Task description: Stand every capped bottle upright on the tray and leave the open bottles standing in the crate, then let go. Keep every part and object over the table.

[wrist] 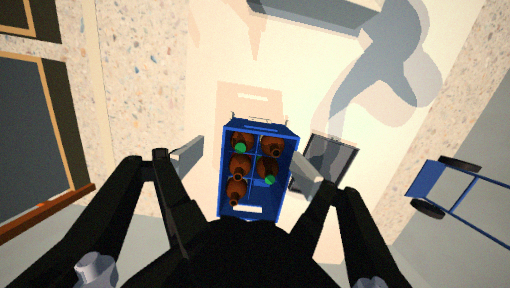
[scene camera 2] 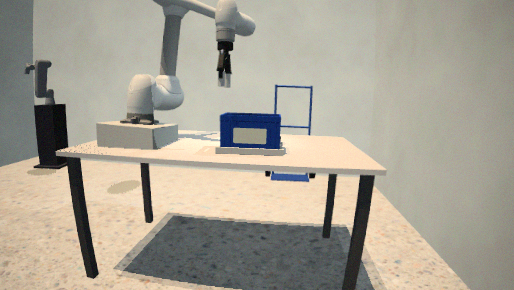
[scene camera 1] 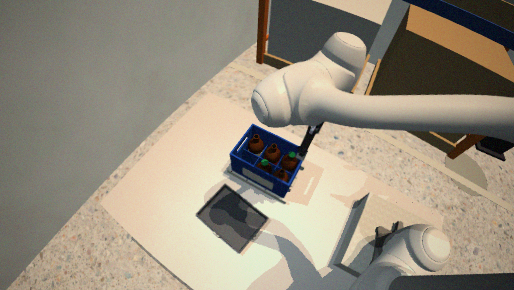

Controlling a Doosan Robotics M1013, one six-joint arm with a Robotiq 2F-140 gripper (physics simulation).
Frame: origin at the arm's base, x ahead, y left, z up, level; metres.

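Seen in the pictures: gripper, fingertip midpoint: (wrist: 248, 153) (scene camera 2: 224, 87); arm's base at its link origin: (scene camera 2: 140, 122).
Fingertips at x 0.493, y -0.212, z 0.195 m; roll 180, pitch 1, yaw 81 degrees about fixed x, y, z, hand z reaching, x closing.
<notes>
Pixels of each thing's top centre, then the offset from my fingertips to it. "pt": a spot on its surface instead. Level surfaces: height alone.
- blue crate at its top centre: (wrist: 253, 181) (scene camera 1: 269, 152) (scene camera 2: 251, 114) dx +0.134, dy +0.011, dz -0.127 m
- green-capped brown bottle at its top centre: (wrist: 240, 148) (scene camera 1: 292, 154) dx +0.044, dy -0.025, dz -0.139 m
- light low strip at a spot on its surface: (scene camera 2: 250, 150) pt dx +0.126, dy -0.093, dz -0.282 m
- table at its surface level: dz -0.303 m
A blue crate (scene camera 1: 238, 165) (scene camera 2: 250, 119) (wrist: 268, 200) stands on the table. In the wrist view one green-capped brown bottle (wrist: 242, 138) is in the far left compartment and another (wrist: 267, 166) is in the middle right one. Open brown bottles stand far right (wrist: 272, 145), middle left (wrist: 239, 164) and near left (wrist: 236, 189). The near right compartment is empty. A dark, flat tray (scene camera 1: 245, 231) (wrist: 345, 167), empty, lies beside the crate. My gripper (scene camera 2: 224, 84) (wrist: 248, 153) is open and empty, high above the crate. Scene camera 2 does not show the bottles or tray.
A light low strip (scene camera 2: 250, 150) lies along the crate's foot on the table (scene camera 1: 160, 155) (scene camera 2: 340, 156). The arm stands on a pale block (scene camera 2: 125, 135) at the table's end. A blue trolley (scene camera 2: 311, 107) (wrist: 426, 178) and a black pedestal (scene camera 2: 50, 135) stand beyond the table.
</notes>
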